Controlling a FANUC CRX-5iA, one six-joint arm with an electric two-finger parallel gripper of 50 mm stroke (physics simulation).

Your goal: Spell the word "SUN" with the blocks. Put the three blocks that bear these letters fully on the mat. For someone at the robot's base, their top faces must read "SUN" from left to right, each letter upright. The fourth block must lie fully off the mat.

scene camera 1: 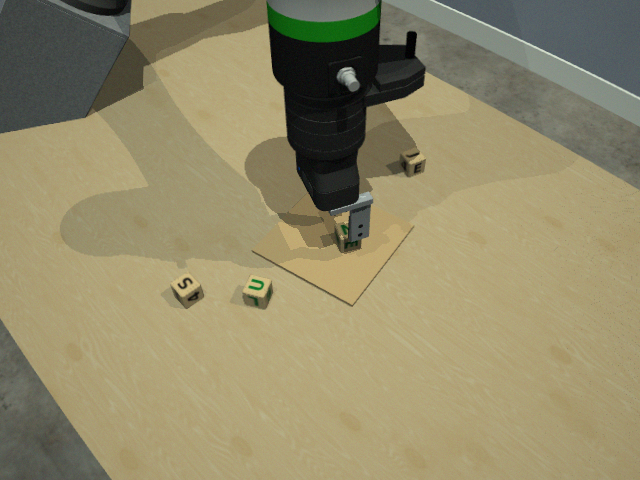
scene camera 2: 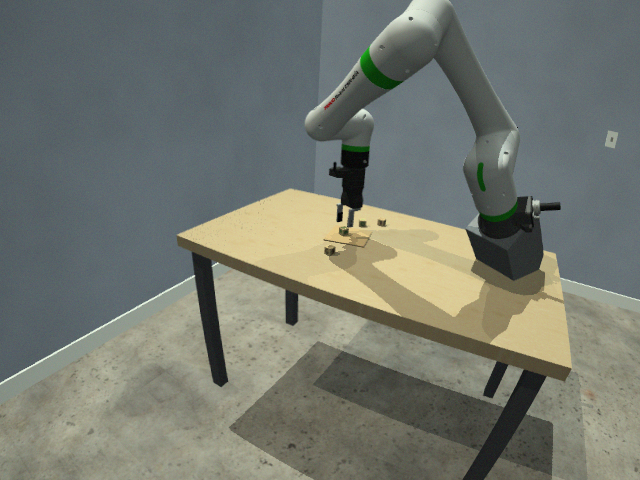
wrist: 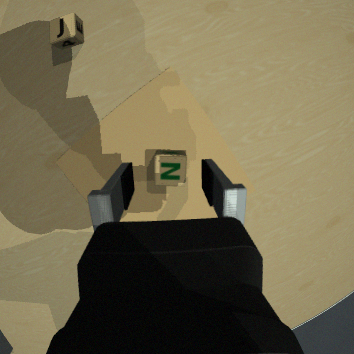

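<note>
My gripper is open and empty, low over the N block; one finger is hidden in scene camera 1. The N block sits on the square mat, its green letter sideways in the wrist view. The S block and the U block lie off the mat, to its right as seen from the base, letters up. The J block lies off the mat on the other side.
The grey robot base stands at one end of the wooden table. The arm reaches over the table, and its shadow falls across part of the mat and near the J block.
</note>
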